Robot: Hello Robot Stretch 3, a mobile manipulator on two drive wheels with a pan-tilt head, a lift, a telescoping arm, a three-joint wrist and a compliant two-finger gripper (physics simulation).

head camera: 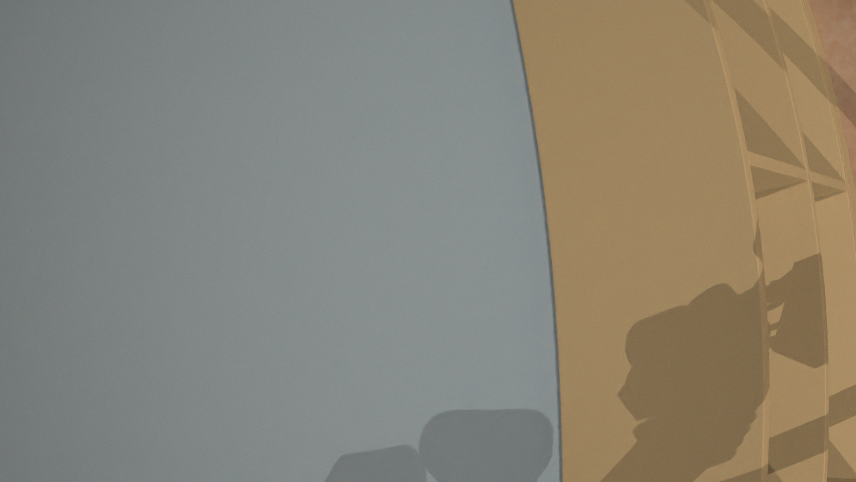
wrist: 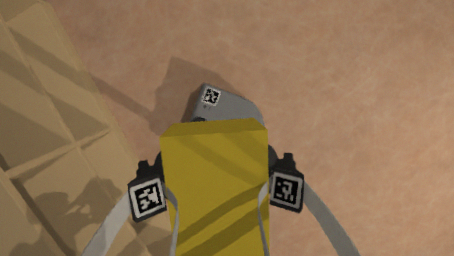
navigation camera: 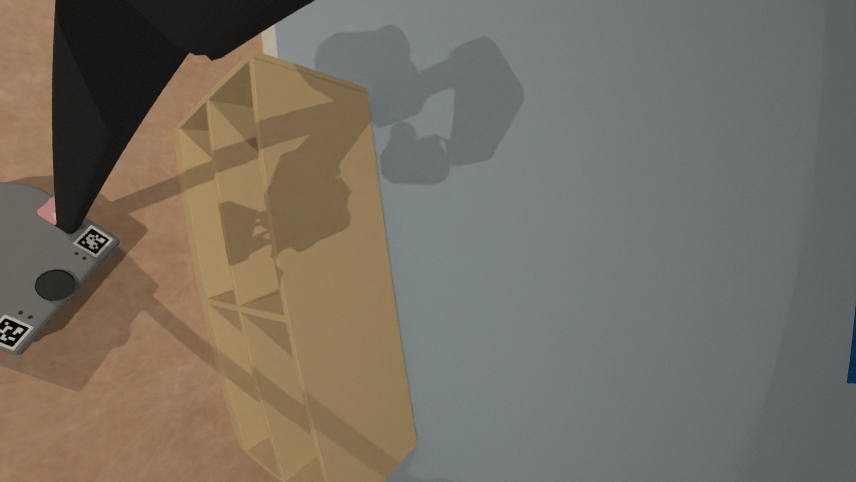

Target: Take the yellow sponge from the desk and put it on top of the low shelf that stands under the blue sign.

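Seen in the pictures: gripper, fingertip midpoint: [wrist: 216, 161]; robot's base, link origin: [wrist: 202, 120] [navigation camera: 54, 281].
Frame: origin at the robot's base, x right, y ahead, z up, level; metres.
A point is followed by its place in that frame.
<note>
The yellow sponge [wrist: 216, 185] {x 0.125, y -0.020, z 0.913 m} is held between the two fingertips of my gripper [wrist: 216, 161] {x 0.122, y -0.022, z 0.863 m}, which is shut on it, in the wrist view. The low shelf [head camera: 634, 179] {x -0.289, y 0.496, z 0.610 m} [navigation camera: 347, 287] {x -0.310, y 0.470, z 0.610 m} is light wood with open compartments. Its top board runs along the wall, and shadows of the robot fall on it. Part of the shelf [wrist: 30, 115] {x -0.113, y 0.522, z 0.345 m} also shows at the left of the wrist view, below and beside the sponge. The gripper does not show in the head and navigation views. A strip of the blue sign [navigation camera: 853, 353] {x -0.349, y 0.742, z 1.652 m} shows at the right edge of the navigation view.
The grey-blue wall [head camera: 269, 209] {x -0.452, y 0.637, z 1.026 m} [navigation camera: 599, 239] {x -0.514, y 0.572, z 1.203 m} stands right behind the shelf. My grey base [navigation camera: 23, 251] {x -0.031, y -0.091, z 0.160 m} [wrist: 232, 109] {x 0.111, y -0.099, z 0.160 m} is on the brown floor [navigation camera: 155, 383] {x 0.141, y 0.398, z 0.001 m} [wrist: 360, 75] {x 0.476, y -0.647, z 0.000 m} in front of the shelf. A dark part of the robot [navigation camera: 119, 77] {x -0.117, y -0.055, z 1.084 m} covers the upper left of the navigation view.
</note>
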